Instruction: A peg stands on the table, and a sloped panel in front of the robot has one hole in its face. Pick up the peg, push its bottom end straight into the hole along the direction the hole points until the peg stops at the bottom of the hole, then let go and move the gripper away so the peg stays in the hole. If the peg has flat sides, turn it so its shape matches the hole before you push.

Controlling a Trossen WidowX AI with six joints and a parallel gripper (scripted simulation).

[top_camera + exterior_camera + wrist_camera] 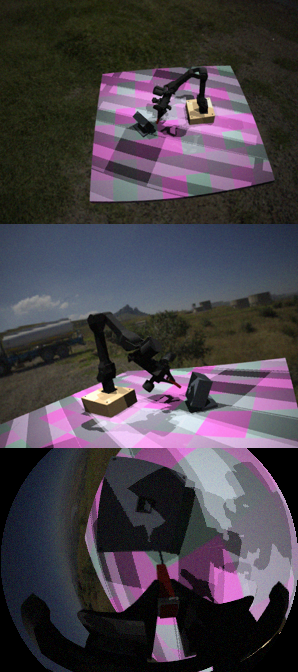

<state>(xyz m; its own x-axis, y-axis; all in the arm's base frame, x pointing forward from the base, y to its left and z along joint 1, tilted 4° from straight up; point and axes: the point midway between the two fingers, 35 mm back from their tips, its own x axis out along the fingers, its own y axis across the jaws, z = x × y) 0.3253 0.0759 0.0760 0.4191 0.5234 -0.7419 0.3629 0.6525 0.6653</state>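
My gripper tip is 110 mm short of the sloped grey panel and 30 mm above it. Also, from my gripper tip: peg (10 mm behind, 10 mm to the right, 10 mm above); then dark foot (130 mm ahead, 20 mm to the left, 100 mm below).
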